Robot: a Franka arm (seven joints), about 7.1 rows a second.
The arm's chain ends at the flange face. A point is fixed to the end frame.
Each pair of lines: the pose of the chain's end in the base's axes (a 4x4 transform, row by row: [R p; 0 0 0 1], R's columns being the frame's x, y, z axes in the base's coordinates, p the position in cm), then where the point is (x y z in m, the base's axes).
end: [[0.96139 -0.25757 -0.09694 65.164], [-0.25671 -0.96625 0.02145 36.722], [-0.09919 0.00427 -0.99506 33.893], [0 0 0 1]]
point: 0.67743 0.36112 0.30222
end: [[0.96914 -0.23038 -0.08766 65.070], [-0.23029 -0.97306 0.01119 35.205], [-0.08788 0.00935 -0.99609 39.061], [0 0 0 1]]
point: 0.67701 0.34640 0.35420
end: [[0.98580 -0.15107 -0.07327 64.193], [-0.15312 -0.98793 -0.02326 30.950], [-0.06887 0.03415 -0.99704 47.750], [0 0 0 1]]
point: 0.66916 0.30501 0.44160
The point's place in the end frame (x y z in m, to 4 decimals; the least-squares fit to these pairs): 0.0300 -0.0009 0.0339
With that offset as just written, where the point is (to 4 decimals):
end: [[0.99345 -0.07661 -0.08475 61.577], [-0.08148 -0.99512 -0.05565 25.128], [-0.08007 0.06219 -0.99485 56.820], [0 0 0 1]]
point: 0.6428 0.2478 0.5320
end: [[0.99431 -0.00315 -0.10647 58.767], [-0.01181 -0.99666 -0.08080 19.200], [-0.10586 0.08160 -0.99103 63.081], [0 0 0 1]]
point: 0.6139 0.1898 0.5940
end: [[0.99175 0.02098 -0.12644 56.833], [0.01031 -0.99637 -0.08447 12.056], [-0.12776 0.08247 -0.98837 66.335], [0 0 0 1]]
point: 0.5938 0.1189 0.6259
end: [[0.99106 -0.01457 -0.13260 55.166], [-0.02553 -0.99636 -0.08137 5.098], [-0.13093 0.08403 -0.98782 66.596], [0 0 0 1]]
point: 0.5769 0.0484 0.6285
